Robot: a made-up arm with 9 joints. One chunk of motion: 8 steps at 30 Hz.
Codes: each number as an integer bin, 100 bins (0 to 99) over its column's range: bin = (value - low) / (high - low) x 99, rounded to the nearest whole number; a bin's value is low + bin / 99 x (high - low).
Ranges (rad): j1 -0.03..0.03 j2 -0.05..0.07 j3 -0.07..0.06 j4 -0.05..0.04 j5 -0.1..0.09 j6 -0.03..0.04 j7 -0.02..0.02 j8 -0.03..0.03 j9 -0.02..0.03
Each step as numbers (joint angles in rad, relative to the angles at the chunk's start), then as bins.
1 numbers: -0.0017 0.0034 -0.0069 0.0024 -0.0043 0.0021 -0.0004 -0.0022 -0.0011
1 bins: 47 44 48 58 50 45 49 46 37
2 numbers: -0.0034 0.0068 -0.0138 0.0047 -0.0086 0.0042 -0.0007 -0.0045 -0.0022
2 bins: 44 47 43 60 48 48 48 42 35
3 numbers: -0.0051 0.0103 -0.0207 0.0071 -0.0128 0.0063 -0.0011 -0.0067 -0.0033
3 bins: 41 50 38 63 45 51 47 38 33
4 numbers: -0.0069 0.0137 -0.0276 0.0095 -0.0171 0.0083 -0.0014 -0.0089 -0.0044
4 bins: 38 53 32 65 43 54 46 35 31
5 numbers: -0.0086 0.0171 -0.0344 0.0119 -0.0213 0.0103 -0.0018 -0.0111 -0.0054
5 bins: 35 55 27 68 41 57 45 31 29
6 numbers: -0.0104 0.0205 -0.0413 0.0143 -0.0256 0.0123 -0.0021 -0.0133 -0.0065
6 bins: 32 58 22 71 39 60 44 28 27
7 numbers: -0.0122 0.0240 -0.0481 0.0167 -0.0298 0.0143 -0.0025 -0.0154 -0.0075
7 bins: 29 61 17 73 37 63 43 24 25
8 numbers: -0.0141 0.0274 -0.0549 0.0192 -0.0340 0.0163 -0.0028 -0.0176 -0.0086
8 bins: 26 64 11 76 34 65 43 20 23
